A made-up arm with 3 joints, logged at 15 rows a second.
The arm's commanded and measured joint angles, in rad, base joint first. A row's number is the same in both.
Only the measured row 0 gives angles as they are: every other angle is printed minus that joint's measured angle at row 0.
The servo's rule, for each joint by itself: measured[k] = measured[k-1] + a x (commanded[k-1-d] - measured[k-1]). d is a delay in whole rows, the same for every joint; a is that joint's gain. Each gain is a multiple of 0.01, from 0.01 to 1. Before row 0 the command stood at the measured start. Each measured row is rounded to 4 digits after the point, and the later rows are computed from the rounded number. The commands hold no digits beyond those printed.
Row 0, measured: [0.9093, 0.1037, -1.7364]
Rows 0 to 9, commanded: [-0.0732, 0.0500, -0.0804]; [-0.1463, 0.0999, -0.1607]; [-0.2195, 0.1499, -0.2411]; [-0.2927, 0.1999, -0.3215]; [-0.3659, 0.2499, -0.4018]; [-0.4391, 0.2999, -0.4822]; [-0.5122, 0.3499, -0.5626]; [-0.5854, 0.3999, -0.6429]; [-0.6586, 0.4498, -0.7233]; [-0.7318, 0.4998, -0.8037]
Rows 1 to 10, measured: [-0.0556, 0.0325, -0.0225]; [-0.1245, 0.0763, -0.0612]; [-0.1967, 0.1241, -0.1116]; [-0.2697, 0.1734, -0.1704]; [-0.3428, 0.2231, -0.2352]; [-0.4160, 0.2730, -0.3044]; [-0.4891, 0.3230, -0.3767]; [-0.5623, 0.3730, -0.4512]; [-0.6355, 0.4229, -0.5274]; [-0.7087, 0.4729, -0.6048]
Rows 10 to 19, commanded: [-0.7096, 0.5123, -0.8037]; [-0.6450, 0.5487, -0.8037]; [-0.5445, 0.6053, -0.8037]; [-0.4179, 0.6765, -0.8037]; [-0.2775, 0.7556, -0.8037]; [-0.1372, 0.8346, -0.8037]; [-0.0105, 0.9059, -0.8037]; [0.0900, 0.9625, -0.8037]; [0.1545, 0.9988, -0.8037]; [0.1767, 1.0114, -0.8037]
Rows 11 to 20, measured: [-0.7094, 0.4985, -0.6605]; [-0.6605, 0.5311, -0.7006]; [-0.5723, 0.5793, -0.7295]; [-0.4550, 0.6425, -0.7503]; [-0.3201, 0.7160, -0.7653]; [-0.1811, 0.7931, -0.7761]; [-0.0514, 0.8664, -0.7838]; [0.0561, 0.9289, -0.7894]; [0.1309, 0.9743, -0.7934]; [0.1657, 0.9984, -0.7963]
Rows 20 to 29, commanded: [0.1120, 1.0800, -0.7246]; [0.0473, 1.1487, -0.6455]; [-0.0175, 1.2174, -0.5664]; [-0.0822, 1.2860, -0.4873]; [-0.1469, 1.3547, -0.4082]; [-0.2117, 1.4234, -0.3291]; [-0.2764, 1.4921, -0.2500]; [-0.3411, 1.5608, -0.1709]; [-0.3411, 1.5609, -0.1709]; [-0.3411, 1.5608, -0.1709]
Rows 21 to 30, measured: [0.1249, 1.0514, -0.7762]; [0.0659, 1.1146, -0.7396]; [0.0025, 1.1814, -0.6911]; [-0.0619, 1.2494, -0.6340]; [-0.1265, 1.3178, -0.5708]; [-0.1913, 1.3864, -0.5031]; [-0.2560, 1.4551, -0.4322]; [-0.3207, 1.5238, -0.3590]; [-0.3362, 1.5479, -0.3063]; [-0.3399, 1.5563, -0.2684]
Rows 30 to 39, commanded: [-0.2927, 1.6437, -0.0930]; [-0.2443, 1.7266, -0.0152]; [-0.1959, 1.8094, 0.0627]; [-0.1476, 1.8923, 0.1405]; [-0.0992, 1.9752, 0.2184]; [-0.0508, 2.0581, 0.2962]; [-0.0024, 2.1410, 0.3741]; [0.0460, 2.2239, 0.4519]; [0.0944, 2.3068, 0.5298]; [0.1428, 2.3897, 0.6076]
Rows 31 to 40, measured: [-0.3040, 1.6131, -0.2193]; [-0.2586, 1.6869, -0.1622]; [-0.2109, 1.7665, -0.0992]; [-0.1628, 1.8483, -0.0321]; [-0.1145, 1.9308, 0.0380]; [-0.0661, 2.0135, 0.1103]; [-0.0177, 2.0964, 0.1842]; [0.0307, 2.1793, 0.2592]; [0.0791, 2.2622, 0.3350]; [0.1275, 2.3451, 0.4113]
